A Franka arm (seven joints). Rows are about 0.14 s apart.
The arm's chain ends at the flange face. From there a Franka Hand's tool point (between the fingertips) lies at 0.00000 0.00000 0.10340 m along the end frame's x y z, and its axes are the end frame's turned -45 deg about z.
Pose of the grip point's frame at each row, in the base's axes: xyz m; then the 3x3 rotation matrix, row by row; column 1 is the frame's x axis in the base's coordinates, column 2 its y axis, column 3 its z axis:
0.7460, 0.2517, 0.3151; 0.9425, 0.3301, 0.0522; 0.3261, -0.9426, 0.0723; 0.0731, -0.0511, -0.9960
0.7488, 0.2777, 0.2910; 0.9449, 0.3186, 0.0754; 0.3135, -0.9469, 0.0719; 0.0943, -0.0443, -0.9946
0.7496, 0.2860, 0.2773; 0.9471, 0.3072, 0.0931; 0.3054, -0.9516, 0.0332; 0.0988, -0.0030, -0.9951
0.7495, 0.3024, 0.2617; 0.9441, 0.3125, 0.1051; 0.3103, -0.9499, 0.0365; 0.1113, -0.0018, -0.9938
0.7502, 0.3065, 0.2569; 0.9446, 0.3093, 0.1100; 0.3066, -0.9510, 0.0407; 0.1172, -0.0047, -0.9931
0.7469, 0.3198, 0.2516; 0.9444, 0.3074, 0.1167; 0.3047, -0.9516, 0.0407; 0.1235, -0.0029, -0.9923
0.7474, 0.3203, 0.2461; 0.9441, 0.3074, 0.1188; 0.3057, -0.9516, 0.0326; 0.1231, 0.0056, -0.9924
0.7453, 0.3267, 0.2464; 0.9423, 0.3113, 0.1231; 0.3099, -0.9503, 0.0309; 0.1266, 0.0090, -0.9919
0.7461, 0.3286, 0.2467; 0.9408, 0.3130, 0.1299; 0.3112, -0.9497, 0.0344; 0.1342, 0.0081, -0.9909
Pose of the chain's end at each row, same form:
0.7406, 0.2442, 0.4181; 0.8999, -0.4330, 0.0522; -0.4359, -0.8971, 0.0723; 0.0156, -0.0878, -0.9960
0.7410, 0.2703, 0.3938; 0.8934, -0.4429, 0.0754; -0.4479, -0.8912, 0.0719; 0.0354, -0.0980, -0.9946
0.7400, 0.2826, 0.3802; 0.8869, -0.4525, 0.0931; -0.4569, -0.8888, 0.0332; 0.0677, -0.0720, -0.9951
0.7386, 0.2986, 0.3645; 0.8886, -0.4466, 0.1051; -0.4523, -0.8911, 0.0365; 0.0774, -0.0800, -0.9938
0.7388, 0.3023, 0.3596; 0.8866, -0.4492, 0.1100; -0.4557, -0.8893, 0.0407; 0.0795, -0.0862, -0.9931
0.7348, 0.3156, 0.3542; 0.8852, -0.4504, 0.1167; -0.4574, -0.8883, 0.0407; 0.0853, -0.0894, -0.9923
0.7351, 0.3169, 0.3487; 0.8849, -0.4502, 0.1188; -0.4567, -0.8890, 0.0326; 0.0910, -0.0831, -0.9924
0.7326, 0.3235, 0.3490; 0.8864, -0.4462, 0.1231; -0.4528, -0.8911, 0.0309; 0.0959, -0.0832, -0.9919
0.7327, 0.3250, 0.3492; 0.8866, -0.4439, 0.1299; -0.4515, -0.8916, 0.0344; 0.1006, -0.0892, -0.9909

